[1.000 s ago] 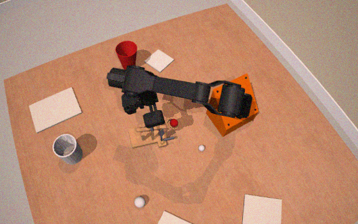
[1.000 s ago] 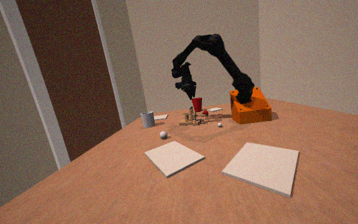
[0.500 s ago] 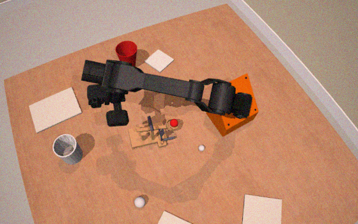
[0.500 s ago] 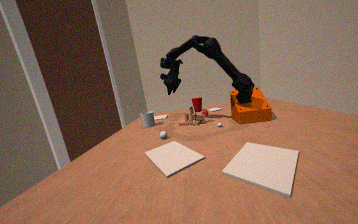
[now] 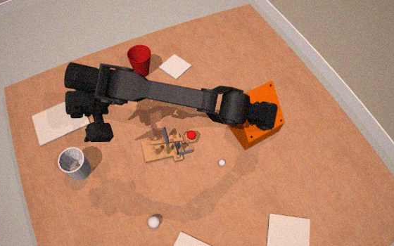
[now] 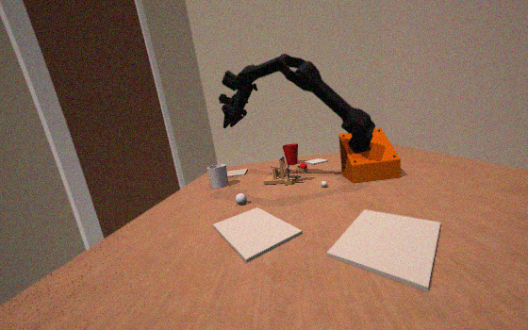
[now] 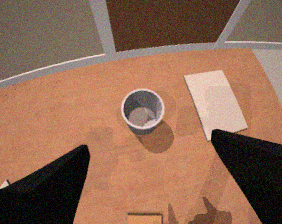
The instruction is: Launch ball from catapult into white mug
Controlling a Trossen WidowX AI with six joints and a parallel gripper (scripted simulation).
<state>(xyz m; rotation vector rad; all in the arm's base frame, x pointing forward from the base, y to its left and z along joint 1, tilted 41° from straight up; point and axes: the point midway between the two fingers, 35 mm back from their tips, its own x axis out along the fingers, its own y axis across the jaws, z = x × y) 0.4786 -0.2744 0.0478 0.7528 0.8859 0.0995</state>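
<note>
My gripper tip is now 31 cm past the red ball, 21 cm above it and 10 cm to the right of it. From my gripper tip the other things lie so: larger white ball 28 cm to the left, 26 cm below, 4 cm behind; then wooden catapult 24 cm behind, 22 cm below, 10 cm to the left; then white mug 25 cm below, 9 cm ahead, 3 cm to the right.
</note>
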